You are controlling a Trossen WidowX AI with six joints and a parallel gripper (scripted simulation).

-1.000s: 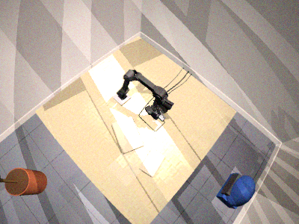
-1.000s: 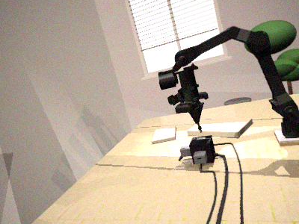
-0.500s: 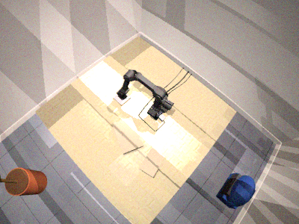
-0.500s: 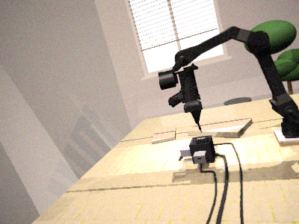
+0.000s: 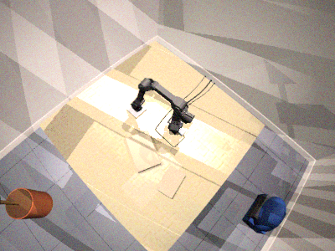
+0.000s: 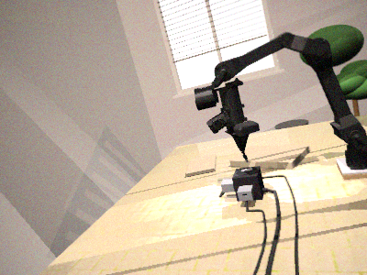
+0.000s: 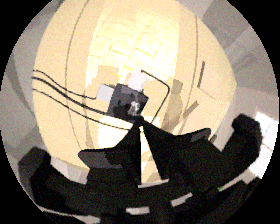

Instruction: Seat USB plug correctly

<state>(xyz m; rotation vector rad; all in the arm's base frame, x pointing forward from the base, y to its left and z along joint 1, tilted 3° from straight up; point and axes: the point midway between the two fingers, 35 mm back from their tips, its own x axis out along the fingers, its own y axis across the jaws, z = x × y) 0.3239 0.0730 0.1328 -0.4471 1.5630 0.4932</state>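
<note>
The USB plug lies 2 cm below my gripper tip.
</note>
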